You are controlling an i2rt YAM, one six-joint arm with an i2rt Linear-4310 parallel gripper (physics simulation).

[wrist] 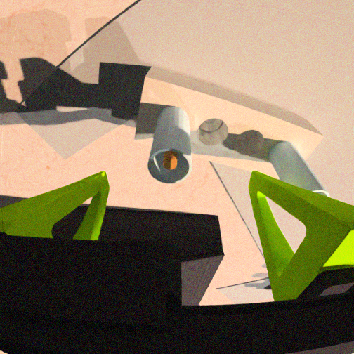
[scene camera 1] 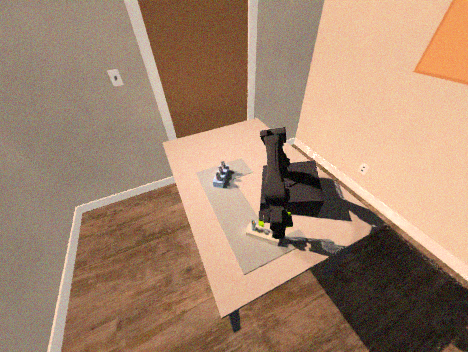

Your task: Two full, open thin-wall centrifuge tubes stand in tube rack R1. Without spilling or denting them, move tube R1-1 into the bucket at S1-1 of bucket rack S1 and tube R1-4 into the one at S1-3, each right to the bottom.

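Frame: origin at the arm's base, x ahead, y down, z left, level; millimetres.
Seen in the pictures: arm's base, link origin: (scene camera 1: 282, 175).
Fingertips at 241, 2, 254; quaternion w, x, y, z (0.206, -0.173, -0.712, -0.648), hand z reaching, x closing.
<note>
Pixels of each thing's middle, then the offset from my fingertips to it, as dx, dy, dz. Level surfaces: height alone.
- cream tube rack R1, body centre: (scene camera 1: 263, 233) +38, +68, -21
- tube, body centre: (scene camera 1: 253, 227) +73, +35, -59
- Blue bucket rack S1, body centre: (scene camera 1: 221, 175) +53, +63, -493
- grey mat, surface height: dy +86
- pinkish table, surface height: dy +89
The cream tube rack R1 (scene camera 1: 256, 233) (wrist: 240, 117) stands on the grey mat. Two pale, open tubes stand upright in its end places: one tube (wrist: 176, 129) shows an orange content inside, the other tube (wrist: 298, 169) is partly behind the right finger in the wrist view. One tube (scene camera 1: 253, 225) shows at the rack's left end in the scene view. Between them are two round holes. My gripper (scene camera 1: 275, 221) (wrist: 178, 178) is open, nothing between its fingers, near the rack; the first tube appears between and beyond the fingertips. Blue bucket rack S1 (scene camera 1: 219, 184) holds dark buckets (scene camera 1: 223, 165) upright.
The grey mat (scene camera 1: 235, 212) lies on the pinkish table (scene camera 1: 205, 225) and runs under both racks. The black robot base (scene camera 1: 305, 197) stands on the table's right side. Shadows of the arm fall over part of the tube rack.
</note>
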